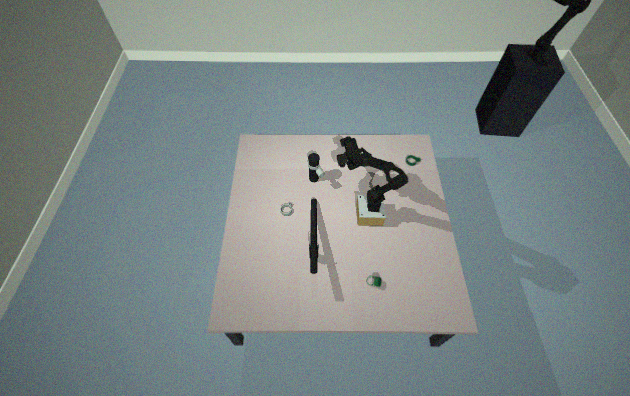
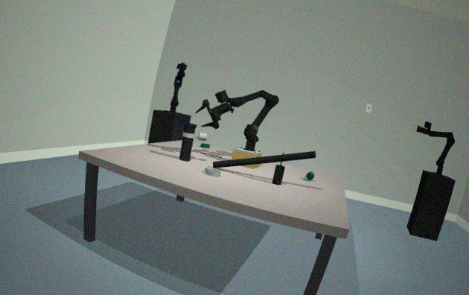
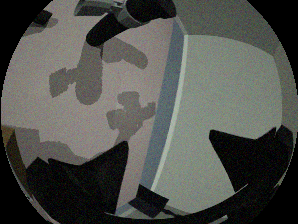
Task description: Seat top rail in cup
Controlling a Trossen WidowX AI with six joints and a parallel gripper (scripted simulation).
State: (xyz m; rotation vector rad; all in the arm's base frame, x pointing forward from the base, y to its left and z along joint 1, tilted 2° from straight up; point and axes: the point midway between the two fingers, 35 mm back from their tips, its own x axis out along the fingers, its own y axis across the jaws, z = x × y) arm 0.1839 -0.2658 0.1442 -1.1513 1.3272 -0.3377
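My gripper tip is now 140 mm short of the rail-end cup, 110 mm to the right of it and 80 mm above it. The rest, counted from my gripper tip: line post: 590 mm to the left, 120 mm below, 120 mm ahead; then green part: 700 mm to the left, 210 mm below, 200 mm behind.
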